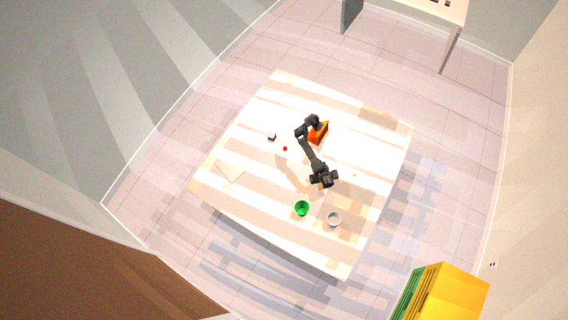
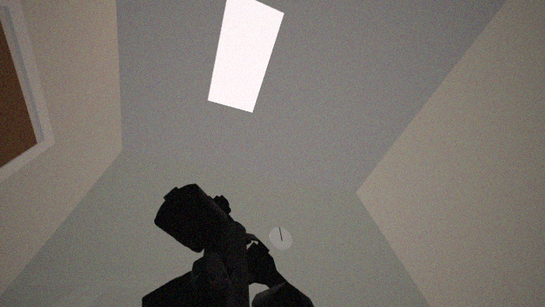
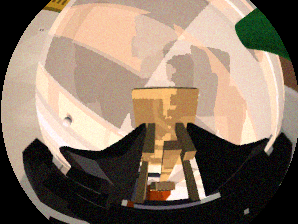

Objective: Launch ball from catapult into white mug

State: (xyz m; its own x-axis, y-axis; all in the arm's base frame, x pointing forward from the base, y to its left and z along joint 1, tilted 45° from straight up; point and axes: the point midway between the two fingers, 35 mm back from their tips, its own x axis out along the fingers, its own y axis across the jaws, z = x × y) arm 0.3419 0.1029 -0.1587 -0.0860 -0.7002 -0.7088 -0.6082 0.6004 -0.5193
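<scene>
Right now the red ball is 130 mm behind my gripper tip, 360 mm to the right of it and 30 mm below it. From my gripper tip the other things lie so: green cup: 240 mm ahead, 40 mm to the right, 20 mm below; then wooden catapult: 60 mm behind, 40 mm to the right, 20 mm above; then white mug: 220 mm ahead, 170 mm to the left, 20 mm below.
</scene>
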